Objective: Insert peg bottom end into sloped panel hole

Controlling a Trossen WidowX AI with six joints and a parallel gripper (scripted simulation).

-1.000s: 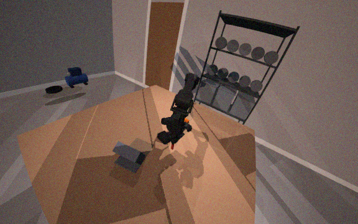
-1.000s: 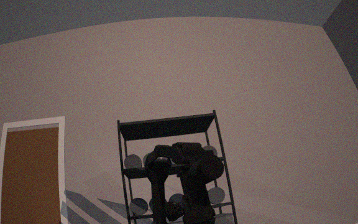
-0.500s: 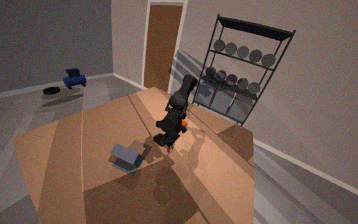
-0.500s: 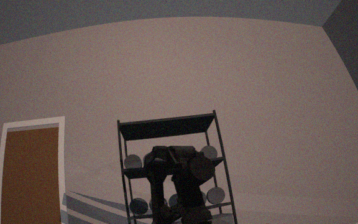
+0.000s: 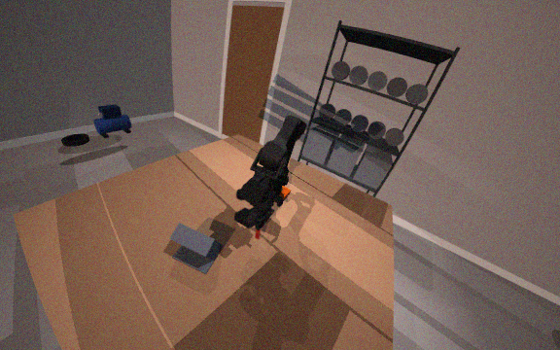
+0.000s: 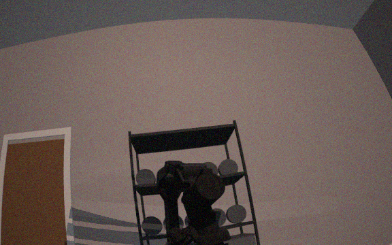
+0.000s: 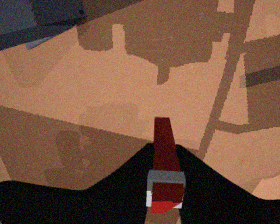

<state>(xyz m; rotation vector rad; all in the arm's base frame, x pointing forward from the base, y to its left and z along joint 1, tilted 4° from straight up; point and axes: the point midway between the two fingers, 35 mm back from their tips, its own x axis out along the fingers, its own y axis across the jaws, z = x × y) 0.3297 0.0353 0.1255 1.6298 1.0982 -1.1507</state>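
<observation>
Right now my gripper tip is 16 cm to the left of the dark grey sloped panel, 12 cm short of it and 5 cm above it. The rest, counted from my gripper tip: red peg: 2 cm above.
</observation>
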